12 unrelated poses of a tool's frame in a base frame.
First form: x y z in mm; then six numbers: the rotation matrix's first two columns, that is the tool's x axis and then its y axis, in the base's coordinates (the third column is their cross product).
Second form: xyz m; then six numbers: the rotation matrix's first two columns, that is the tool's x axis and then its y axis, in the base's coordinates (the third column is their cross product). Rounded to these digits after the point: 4 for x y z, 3 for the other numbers.
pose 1, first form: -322.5 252.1 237.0 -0.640 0.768 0.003 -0.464 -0.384 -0.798
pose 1, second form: -0.3225 0.2521 0.2370 -0.640 0.768 0.003 -0.464 -0.384 -0.798
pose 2, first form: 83.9 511.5 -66.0 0.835 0.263 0.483 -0.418 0.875 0.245
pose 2, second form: 0.0839 0.5115 -0.0660 0.835 0.263 0.483 -0.418 0.875 0.245
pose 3, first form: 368.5 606.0 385.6 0.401 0.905 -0.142 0.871 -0.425 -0.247
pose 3, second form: 0.3685 0.6060 0.3856 0.401 0.905 -0.142 0.871 -0.425 -0.247
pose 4, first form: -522.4 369.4 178.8 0.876 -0.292 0.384 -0.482 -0.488 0.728
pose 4, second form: -0.5224 0.3694 0.1788 0.876 -0.292 0.384 -0.482 -0.488 0.728
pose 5, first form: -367.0 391.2 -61.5 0.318 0.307 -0.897 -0.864 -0.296 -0.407
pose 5, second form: -0.3670 0.3912 -0.0615 0.318 0.307 -0.897 -0.864 -0.296 -0.407
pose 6, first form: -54.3 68.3 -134.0 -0.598 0.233 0.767 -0.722 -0.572 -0.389
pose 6, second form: -0.0543 0.0683 -0.1340 -0.598 0.233 0.767 -0.722 -0.572 -0.389
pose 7, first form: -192.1 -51.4 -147.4 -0.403 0.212 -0.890 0.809 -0.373 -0.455
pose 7, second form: -0.1921 -0.0514 -0.1474 -0.403 0.212 -0.890 0.809 -0.373 -0.455
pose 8, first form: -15.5 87.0 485.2 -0.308 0.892 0.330 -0.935 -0.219 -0.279
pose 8, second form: -0.0155 0.0870 0.4852 -0.308 0.892 0.330 -0.935 -0.219 -0.279
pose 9, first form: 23.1 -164.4 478.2 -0.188 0.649 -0.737 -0.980 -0.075 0.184
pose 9, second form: 0.0231 -0.1644 0.4782 -0.188 0.649 -0.737 -0.980 -0.075 0.184
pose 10, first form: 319.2 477.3 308.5 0.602 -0.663 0.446 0.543 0.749 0.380
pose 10, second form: 0.3192 0.4773 0.3085 0.602 -0.663 0.446 0.543 0.749 0.380
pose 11, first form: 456.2 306.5 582.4 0.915 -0.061 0.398 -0.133 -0.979 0.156
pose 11, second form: 0.4562 0.3065 0.5824 0.915 -0.061 0.398 -0.133 -0.979 0.156
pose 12, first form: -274.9 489.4 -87.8 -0.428 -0.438 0.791 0.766 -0.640 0.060
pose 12, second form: -0.2749 0.4894 -0.0878 -0.428 -0.438 0.791 0.766 -0.640 0.060
